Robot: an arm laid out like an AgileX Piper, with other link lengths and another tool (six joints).
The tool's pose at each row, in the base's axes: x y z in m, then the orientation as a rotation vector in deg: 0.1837 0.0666 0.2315 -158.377 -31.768 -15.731; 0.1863 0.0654 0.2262 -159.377 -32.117 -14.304; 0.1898 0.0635 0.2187 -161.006 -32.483 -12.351; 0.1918 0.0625 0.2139 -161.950 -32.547 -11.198; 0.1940 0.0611 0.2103 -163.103 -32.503 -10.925; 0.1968 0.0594 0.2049 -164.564 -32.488 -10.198; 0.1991 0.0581 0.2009 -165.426 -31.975 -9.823; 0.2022 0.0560 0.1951 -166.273 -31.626 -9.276; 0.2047 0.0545 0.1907 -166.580 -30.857 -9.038; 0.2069 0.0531 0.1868 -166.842 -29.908 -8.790; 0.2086 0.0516 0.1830 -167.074 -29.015 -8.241; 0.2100 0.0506 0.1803 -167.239 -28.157 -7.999; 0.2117 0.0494 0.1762 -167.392 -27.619 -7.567; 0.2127 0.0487 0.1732 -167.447 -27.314 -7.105
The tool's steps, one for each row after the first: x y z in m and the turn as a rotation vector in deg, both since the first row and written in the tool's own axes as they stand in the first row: 0.0007 0.0035 0.0049 -0.688 -1.219 -0.026; 0.0013 0.0085 0.0117 -1.890 -2.920 0.024; 0.0016 0.0114 0.0161 -2.580 -3.892 0.154; 0.0023 0.0145 0.0193 -3.633 -4.318 0.266; 0.0029 0.0185 0.0241 -4.903 -5.107 0.419; 0.0036 0.0216 0.0277 -5.613 -5.467 0.839; 0.0042 0.0262 0.0328 -6.297 -5.955 1.164; 0.0049 0.0297 0.0367 -6.477 -6.072 1.714; 0.0055 0.0328 0.0402 -6.598 -6.163 2.382; 0.0056 0.0358 0.0434 -6.649 -6.450 3.045; 0.0058 0.0379 0.0458 -6.696 -6.530 3.647; 0.0060 0.0407 0.0494 -6.729 -6.771 4.057; 0.0059 0.0425 0.0521 -6.681 -7.041 4.312
